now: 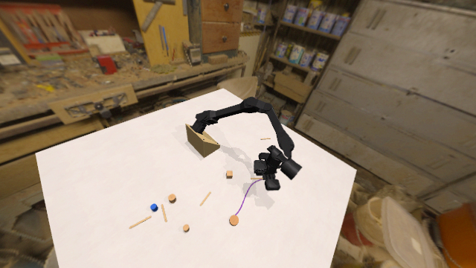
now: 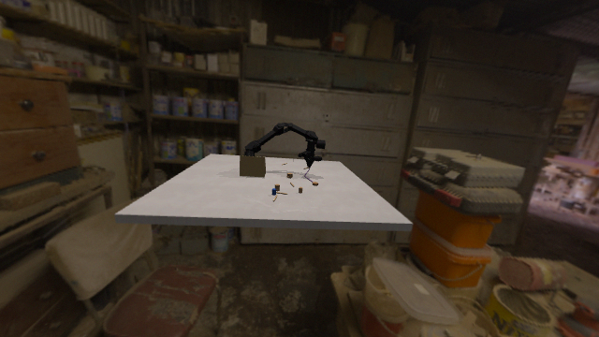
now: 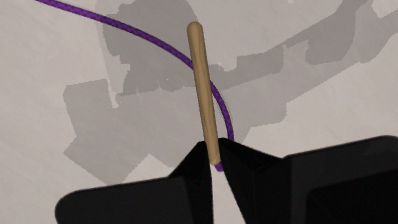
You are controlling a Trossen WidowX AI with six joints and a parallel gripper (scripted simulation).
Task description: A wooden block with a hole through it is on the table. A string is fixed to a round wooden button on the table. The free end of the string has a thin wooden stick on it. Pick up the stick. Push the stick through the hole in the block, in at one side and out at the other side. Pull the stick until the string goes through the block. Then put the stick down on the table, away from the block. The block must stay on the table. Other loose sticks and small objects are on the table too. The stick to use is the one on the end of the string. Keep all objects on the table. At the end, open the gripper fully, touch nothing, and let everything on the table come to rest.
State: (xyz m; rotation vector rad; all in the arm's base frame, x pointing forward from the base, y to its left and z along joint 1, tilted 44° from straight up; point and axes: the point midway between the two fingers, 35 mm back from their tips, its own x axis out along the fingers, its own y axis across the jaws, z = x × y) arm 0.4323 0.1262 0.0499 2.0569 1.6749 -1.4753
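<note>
Right now the small wooden block is 140 mm behind my gripper tip, 110 mm to the right of it and 40 mm below it. Round my gripper tip: round wooden button: 230 mm to the right, 50 mm below, 40 mm ahead; thin wooden stick: 10 mm to the right, 10 mm behind; blue cylinder: 460 mm to the right, 210 mm behind, 40 mm below.
</note>
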